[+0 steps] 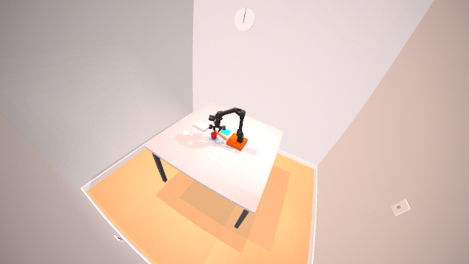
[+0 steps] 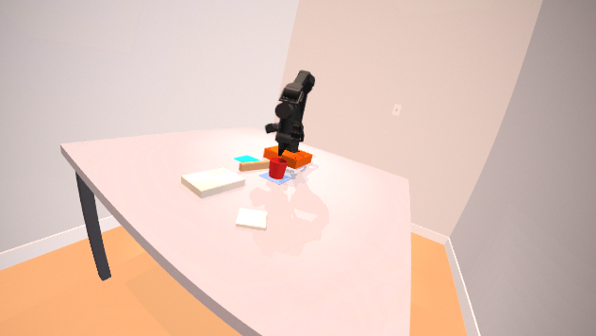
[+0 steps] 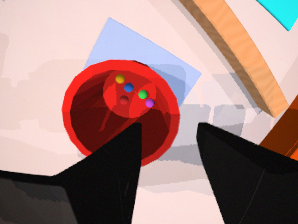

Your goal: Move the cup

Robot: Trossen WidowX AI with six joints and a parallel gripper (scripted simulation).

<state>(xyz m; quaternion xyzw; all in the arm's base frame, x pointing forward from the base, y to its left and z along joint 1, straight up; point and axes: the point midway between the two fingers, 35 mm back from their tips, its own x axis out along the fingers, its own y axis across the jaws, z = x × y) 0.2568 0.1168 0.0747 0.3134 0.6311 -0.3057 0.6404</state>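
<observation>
Now: gripper tip 20 mm short of the red cup, 20 mm to the right of it and 50 mm above it. From my gripper tip the other things lie so: wooden bar 10 mm ahead, 80 mm to the right, 80 mm below; cyan pad 10 mm behind, 180 mm to the right, 100 mm below; pale blue pad 20 mm ahead, 20 mm to the left, 100 mm below.
</observation>
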